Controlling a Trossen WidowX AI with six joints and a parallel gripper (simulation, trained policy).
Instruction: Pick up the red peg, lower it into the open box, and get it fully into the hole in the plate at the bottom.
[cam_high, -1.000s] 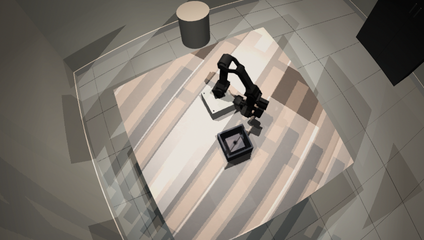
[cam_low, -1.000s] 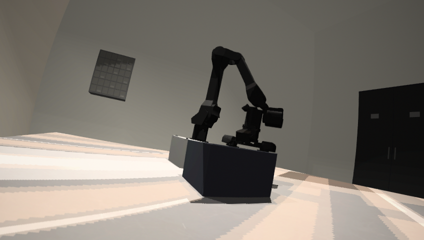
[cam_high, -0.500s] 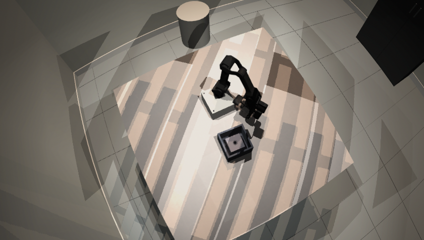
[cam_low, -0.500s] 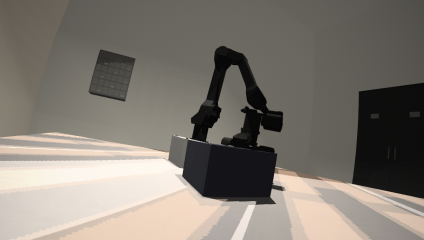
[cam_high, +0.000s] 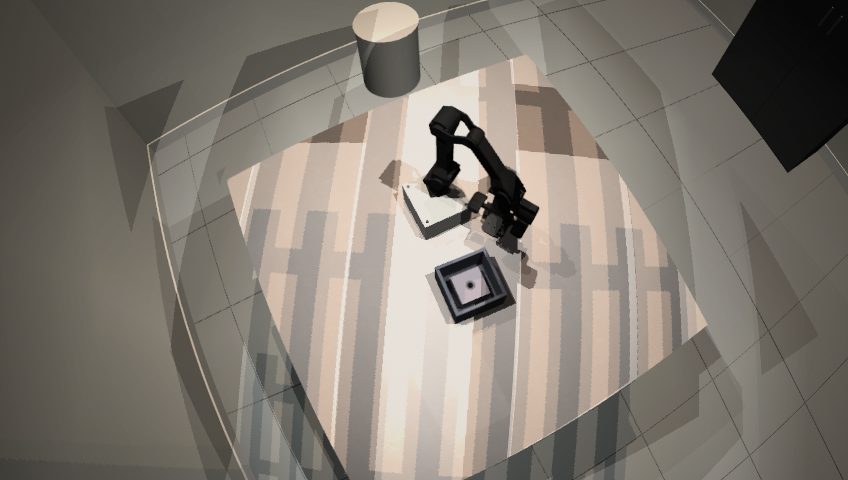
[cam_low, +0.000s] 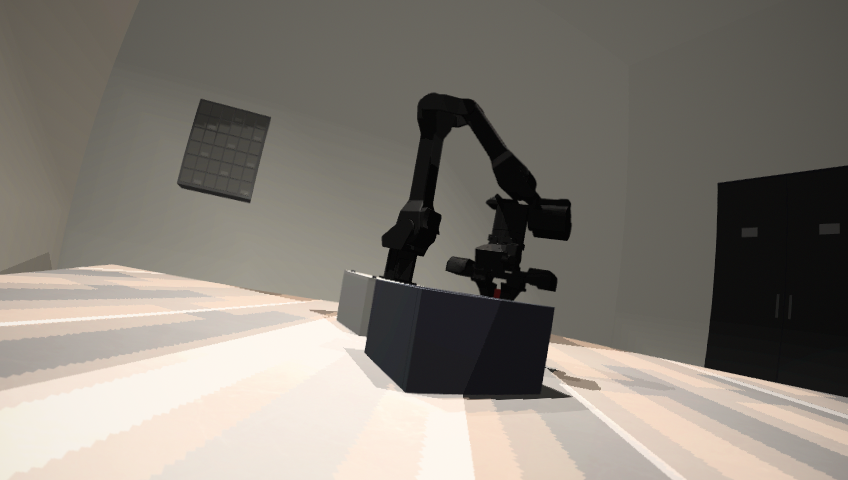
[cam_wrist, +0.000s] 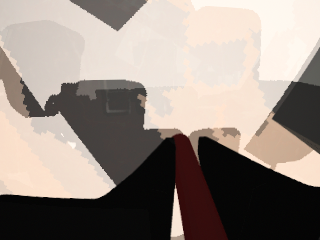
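My gripper tip is now 160 mm short of the dark box, 130 mm to the left of it and 30 mm above it. From my gripper tip the other things lie so: red peg 10 mm behind, 10 mm to the left, 20 mm above.
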